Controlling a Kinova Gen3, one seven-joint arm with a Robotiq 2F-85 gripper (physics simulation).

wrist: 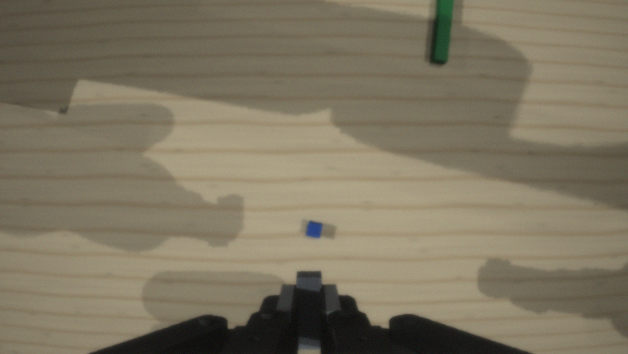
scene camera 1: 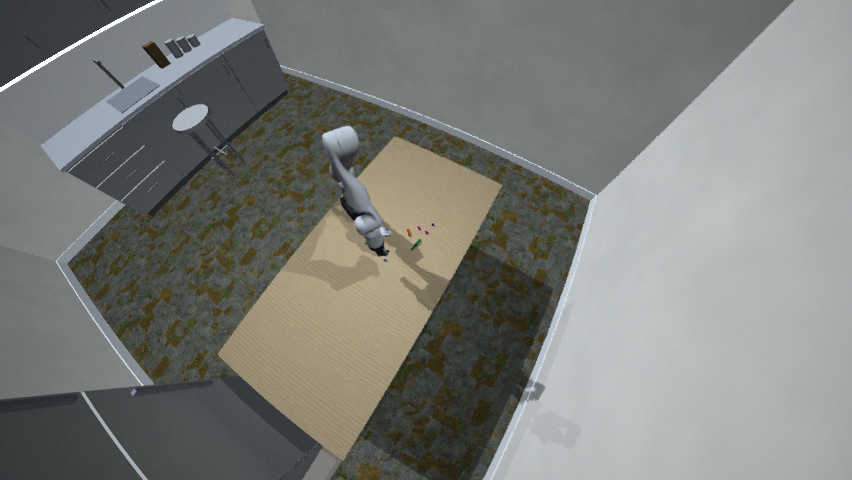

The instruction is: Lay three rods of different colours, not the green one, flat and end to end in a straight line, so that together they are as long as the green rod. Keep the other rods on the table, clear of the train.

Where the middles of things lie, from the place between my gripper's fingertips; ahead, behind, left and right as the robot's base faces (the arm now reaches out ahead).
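Grey rod [wrist: 308,283] 1 cm above my hand.
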